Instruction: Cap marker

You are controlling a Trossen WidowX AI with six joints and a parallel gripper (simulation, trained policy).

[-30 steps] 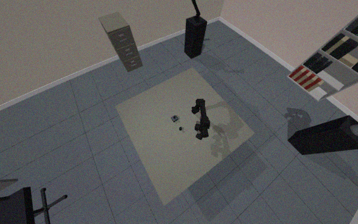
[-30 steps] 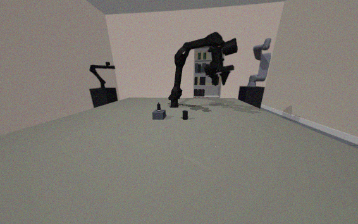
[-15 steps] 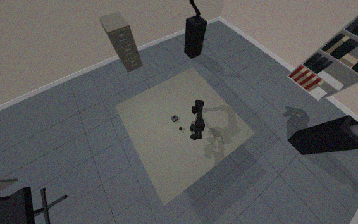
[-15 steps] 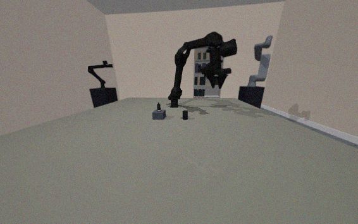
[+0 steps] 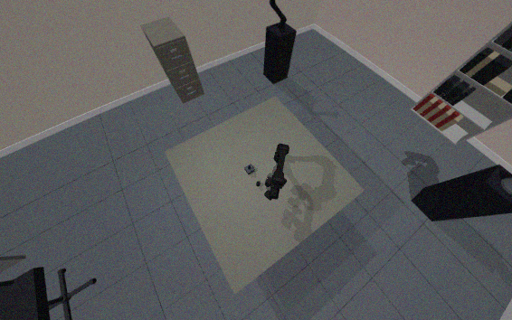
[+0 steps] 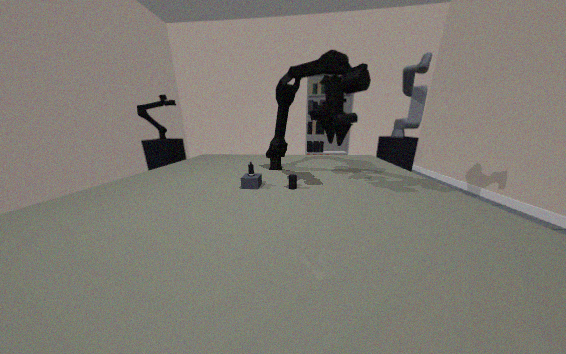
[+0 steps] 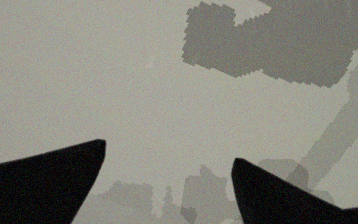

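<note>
My gripper tip is 150 mm to the left of the dark cap, 130 mm above it and 50 mm short of it. The rest, counted from my gripper tip: grey holder block 300 mm to the right, 130 mm below, 40 mm ahead; dark marker 300 mm to the right, 80 mm below, 40 mm ahead.
</note>
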